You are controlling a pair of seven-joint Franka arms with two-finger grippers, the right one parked.
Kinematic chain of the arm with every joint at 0, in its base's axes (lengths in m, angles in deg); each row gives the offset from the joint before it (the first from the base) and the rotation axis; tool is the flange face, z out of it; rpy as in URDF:
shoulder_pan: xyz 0 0 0.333 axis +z
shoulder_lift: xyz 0 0 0 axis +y
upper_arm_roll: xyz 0 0 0.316 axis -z
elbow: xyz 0.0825 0 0 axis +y
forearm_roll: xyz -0.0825 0 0.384 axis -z
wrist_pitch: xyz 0 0 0 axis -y
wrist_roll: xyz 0.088 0 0 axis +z
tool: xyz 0 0 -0.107 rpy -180 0 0
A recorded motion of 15 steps. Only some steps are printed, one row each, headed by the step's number.
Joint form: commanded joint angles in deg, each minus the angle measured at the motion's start. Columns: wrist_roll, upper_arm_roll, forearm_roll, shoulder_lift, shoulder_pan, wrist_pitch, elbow.
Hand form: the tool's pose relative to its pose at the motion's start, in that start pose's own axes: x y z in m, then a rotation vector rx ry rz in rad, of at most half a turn. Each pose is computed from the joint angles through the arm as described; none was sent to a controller.
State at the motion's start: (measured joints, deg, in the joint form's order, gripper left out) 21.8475 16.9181 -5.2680 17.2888 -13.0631 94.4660 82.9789
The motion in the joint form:
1: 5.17 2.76 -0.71 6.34 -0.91 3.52 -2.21
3: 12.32 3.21 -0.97 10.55 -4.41 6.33 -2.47
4: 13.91 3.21 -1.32 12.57 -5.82 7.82 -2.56
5: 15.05 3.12 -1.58 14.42 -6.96 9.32 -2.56
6: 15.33 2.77 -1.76 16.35 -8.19 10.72 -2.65
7: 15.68 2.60 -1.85 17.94 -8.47 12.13 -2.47
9: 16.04 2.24 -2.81 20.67 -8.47 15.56 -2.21
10: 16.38 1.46 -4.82 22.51 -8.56 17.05 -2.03
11: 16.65 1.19 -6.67 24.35 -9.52 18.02 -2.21
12: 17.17 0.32 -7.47 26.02 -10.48 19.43 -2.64
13: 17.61 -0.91 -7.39 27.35 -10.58 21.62 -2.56
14: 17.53 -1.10 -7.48 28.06 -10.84 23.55 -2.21
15: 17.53 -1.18 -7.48 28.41 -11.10 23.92 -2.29
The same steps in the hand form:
1: 0.0191 0.0394 0.0415 -0.0293 -0.0142 -0.0288
3: 0.0188 0.0859 0.0813 -0.0349 -0.0387 -0.0856
4: 0.0193 0.1033 0.1013 -0.0340 -0.0465 -0.0885
5: 0.0200 0.1171 0.1205 -0.0340 -0.0534 -0.0897
6: 0.0207 0.1295 0.1407 -0.0326 -0.0617 -0.0791
7: 0.0240 0.1332 0.1591 -0.0343 -0.0696 -0.0830
9: 0.0339 0.1335 0.1892 -0.0373 -0.0603 -0.0909
10: 0.0411 0.1276 0.2120 -0.0081 -0.0514 -0.0940
11: 0.0406 0.1355 0.2320 0.0177 -0.0469 -0.0736
12: 0.0433 0.1396 0.2486 0.0283 -0.0378 -0.0735
13: 0.0509 0.1324 0.2646 0.0252 -0.0274 -0.0962
14: 0.0515 0.1354 0.2736 0.0155 -0.0156 -0.0906
15: 0.0510 0.1380 0.2769 0.0141 -0.0146 -0.0873

